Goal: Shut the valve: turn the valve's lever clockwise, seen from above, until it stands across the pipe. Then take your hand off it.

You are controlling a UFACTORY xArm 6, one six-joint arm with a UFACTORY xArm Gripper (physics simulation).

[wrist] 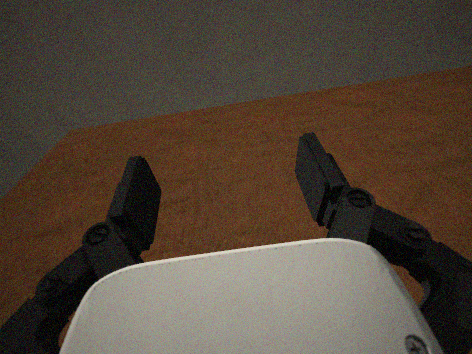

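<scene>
My gripper (pixel 225 163) is open, its two black fingers wide apart with no object between them. It is above the brown wooden table top. The valve, its lever and the pipe do not show in the wrist view. The white gripper body fills the bottom middle of the view and hides what lies behind it.
The wooden table (pixel 225 130) stretches across the view. Its far edge runs from the left to the upper right, with a corner at the upper left. A dark grey surface shows beyond the edge.
</scene>
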